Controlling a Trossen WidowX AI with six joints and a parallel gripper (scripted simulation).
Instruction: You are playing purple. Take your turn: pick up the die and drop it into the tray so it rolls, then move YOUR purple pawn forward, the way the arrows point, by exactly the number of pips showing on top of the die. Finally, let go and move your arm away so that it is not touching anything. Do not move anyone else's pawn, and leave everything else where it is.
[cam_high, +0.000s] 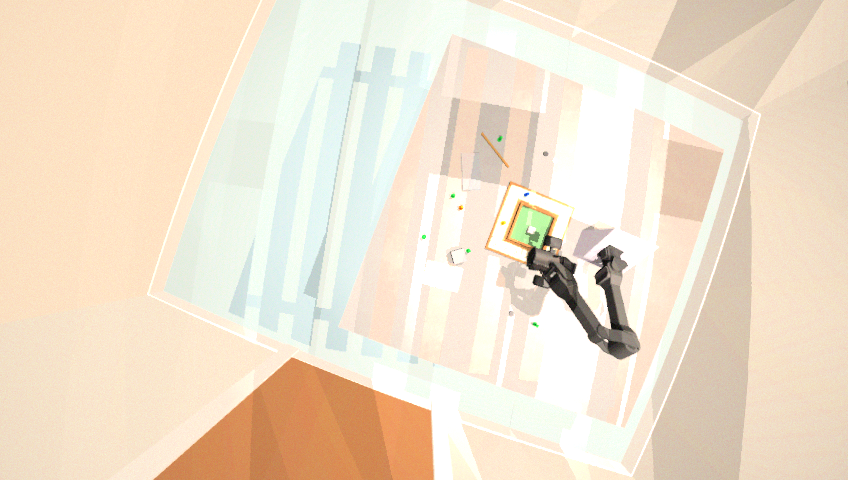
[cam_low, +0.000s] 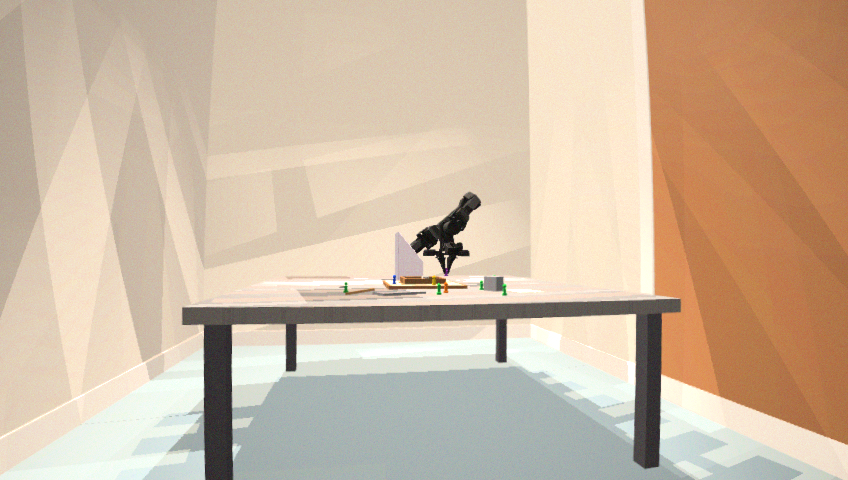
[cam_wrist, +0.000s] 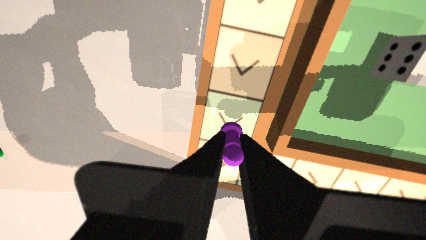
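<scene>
The purple pawn is 10 mm above my gripper tip. From my gripper tip the other things lie so: green tray (110 mm to the right, 70 mm ahead, 40 mm below); then white die (100 mm to the right, 70 mm ahead, 20 mm below); then yellow pawn (180 mm ahead, 70 mm to the right, 20 mm below).
</scene>
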